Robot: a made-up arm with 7 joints. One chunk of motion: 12 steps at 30 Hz.
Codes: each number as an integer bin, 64 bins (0 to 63) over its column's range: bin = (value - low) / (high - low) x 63, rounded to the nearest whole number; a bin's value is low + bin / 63 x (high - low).
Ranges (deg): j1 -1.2..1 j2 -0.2..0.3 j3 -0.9..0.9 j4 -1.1..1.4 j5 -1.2..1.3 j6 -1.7..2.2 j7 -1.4..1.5
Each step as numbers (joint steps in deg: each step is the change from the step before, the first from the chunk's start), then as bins.
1 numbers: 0.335 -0.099 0.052 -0.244 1.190 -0.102 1.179
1 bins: 44 13 33 22 60 26 56
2 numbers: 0.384 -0.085 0.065 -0.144 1.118 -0.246 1.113
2 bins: 45 14 34 24 58 23 55
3 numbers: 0.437 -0.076 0.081 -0.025 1.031 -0.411 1.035
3 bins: 47 16 34 27 56 21 53
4 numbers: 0.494 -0.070 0.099 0.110 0.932 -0.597 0.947
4 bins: 49 16 35 30 54 18 51
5 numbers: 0.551 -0.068 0.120 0.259 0.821 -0.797 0.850
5 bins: 50 17 36 34 51 15 49
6 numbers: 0.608 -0.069 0.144 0.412 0.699 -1.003 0.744
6 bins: 52 17 37 38 48 11 47
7 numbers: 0.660 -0.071 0.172 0.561 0.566 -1.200 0.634
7 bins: 53 16 38 42 45 8 44
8 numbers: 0.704 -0.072 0.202 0.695 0.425 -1.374 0.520
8 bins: 55 16 39 45 41 5 42
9 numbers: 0.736 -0.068 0.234 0.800 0.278 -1.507 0.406
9 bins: 55 17 40 48 37 3 39
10 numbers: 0.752 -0.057 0.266 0.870 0.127 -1.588 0.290
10 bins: 56 18 41 50 33 2 37
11 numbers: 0.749 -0.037 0.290 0.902 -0.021 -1.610 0.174
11 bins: 56 21 42 50 30 1 34
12 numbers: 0.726 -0.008 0.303 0.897 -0.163 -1.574 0.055
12 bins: 55 24 42 50 26 2 32
